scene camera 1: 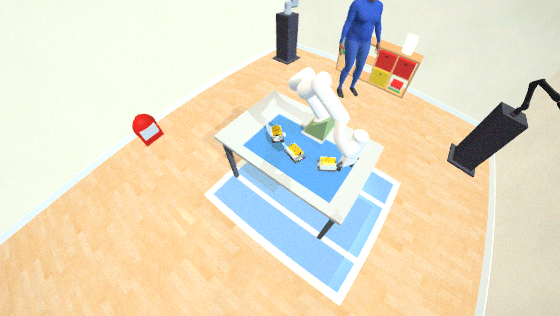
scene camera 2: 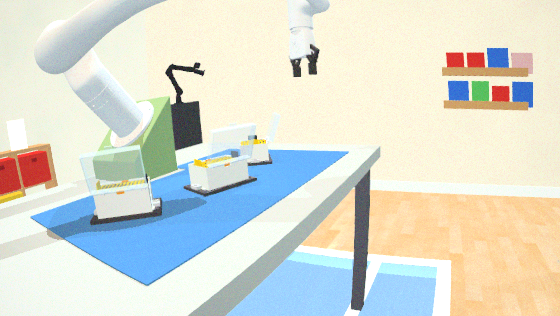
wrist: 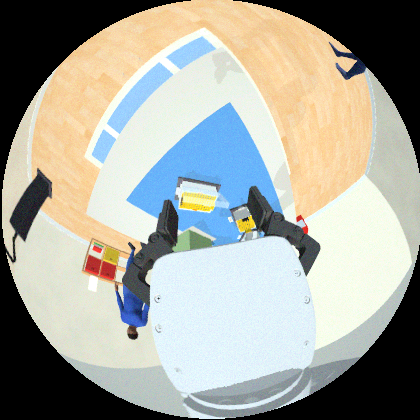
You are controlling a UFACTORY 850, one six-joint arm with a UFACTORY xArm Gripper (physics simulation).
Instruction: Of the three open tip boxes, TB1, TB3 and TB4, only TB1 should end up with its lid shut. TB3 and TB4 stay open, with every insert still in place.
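Observation:
Three white tip boxes with yellow inserts stand on the blue mat, their clear lids raised. The left box [scene camera 1: 276, 134] [scene camera 2: 122, 202] is nearest in scene camera 2. The middle box [scene camera 1: 295, 152] [scene camera 2: 219, 176] [wrist: 243, 219] stands between the others. The right box [scene camera 1: 328, 164] [scene camera 2: 257, 153] [wrist: 197, 195] is farthest in scene camera 2. Its lid [scene camera 2: 274, 128] stands up at one side. I cannot read which is TB1, TB3 or TB4. My gripper [scene camera 1: 346, 165] [scene camera 2: 305, 74] [wrist: 211, 201] is open and empty, fingers pointing down, high above the right box's end of the table.
The blue mat [scene camera 1: 320, 185] [scene camera 2: 150, 265] [wrist: 215, 145] lies on the pale table [scene camera 1: 245, 120] [scene camera 2: 250, 265]. The green robot base [scene camera 1: 320, 130] [scene camera 2: 162, 135] [wrist: 192, 241] stands behind the boxes. A person in blue [scene camera 1: 362, 25] [wrist: 134, 305] stands beyond the table. A black pillar [scene camera 1: 492, 135] [scene camera 2: 187, 122] [wrist: 30, 207] carries a black arm.

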